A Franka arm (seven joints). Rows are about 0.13 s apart.
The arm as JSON. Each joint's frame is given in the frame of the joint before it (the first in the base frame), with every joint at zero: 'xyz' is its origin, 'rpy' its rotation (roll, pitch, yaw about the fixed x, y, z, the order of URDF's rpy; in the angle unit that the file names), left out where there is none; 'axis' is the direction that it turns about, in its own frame. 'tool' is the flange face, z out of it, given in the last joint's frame.
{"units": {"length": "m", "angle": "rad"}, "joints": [
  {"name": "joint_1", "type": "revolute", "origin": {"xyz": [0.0, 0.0, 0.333]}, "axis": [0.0, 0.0, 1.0]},
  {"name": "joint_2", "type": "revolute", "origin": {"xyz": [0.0, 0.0, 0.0]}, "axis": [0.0, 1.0, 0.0]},
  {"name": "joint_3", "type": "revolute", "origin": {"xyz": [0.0, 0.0, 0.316]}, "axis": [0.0, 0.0, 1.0]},
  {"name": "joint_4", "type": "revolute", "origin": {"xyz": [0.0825, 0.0, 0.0]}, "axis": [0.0, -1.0, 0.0]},
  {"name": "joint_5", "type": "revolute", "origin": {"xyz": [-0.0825, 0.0, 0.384]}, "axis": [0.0, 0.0, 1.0]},
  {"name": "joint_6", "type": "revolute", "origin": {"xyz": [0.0, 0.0, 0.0]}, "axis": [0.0, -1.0, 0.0]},
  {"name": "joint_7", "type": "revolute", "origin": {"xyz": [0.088, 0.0, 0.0]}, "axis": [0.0, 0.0, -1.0]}
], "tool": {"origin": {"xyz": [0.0, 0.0, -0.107], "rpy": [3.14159, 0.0, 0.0]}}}
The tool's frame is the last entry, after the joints.
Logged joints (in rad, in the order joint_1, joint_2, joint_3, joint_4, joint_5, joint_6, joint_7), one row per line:
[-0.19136, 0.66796, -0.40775, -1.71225, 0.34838, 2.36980, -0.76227]
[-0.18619, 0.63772, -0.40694, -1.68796, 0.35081, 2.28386, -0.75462]
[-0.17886, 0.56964, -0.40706, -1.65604, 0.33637, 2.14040, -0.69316]
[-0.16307, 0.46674, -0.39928, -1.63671, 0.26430, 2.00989, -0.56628]
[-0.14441, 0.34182, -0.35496, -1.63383, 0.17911, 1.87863, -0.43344]
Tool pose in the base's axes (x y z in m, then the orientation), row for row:
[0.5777, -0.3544, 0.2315, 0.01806, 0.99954, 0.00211, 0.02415]
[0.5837, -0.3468, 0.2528, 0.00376, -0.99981, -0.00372, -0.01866]
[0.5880, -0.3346, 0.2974, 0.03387, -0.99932, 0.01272, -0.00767]
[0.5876, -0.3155, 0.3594, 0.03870, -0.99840, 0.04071, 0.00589]
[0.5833, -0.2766, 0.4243, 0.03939, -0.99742, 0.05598, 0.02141]
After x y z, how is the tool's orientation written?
As a quaternion, w x y z.
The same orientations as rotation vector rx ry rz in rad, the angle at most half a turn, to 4 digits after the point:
[3.1046, 0.0066, 0.0750]
[-3.1335, -0.0117, -0.0585]
[-3.0735, 0.0391, -0.0236]
[-3.0616, 0.1248, 0.0181]
[-3.0573, 0.1716, 0.0656]

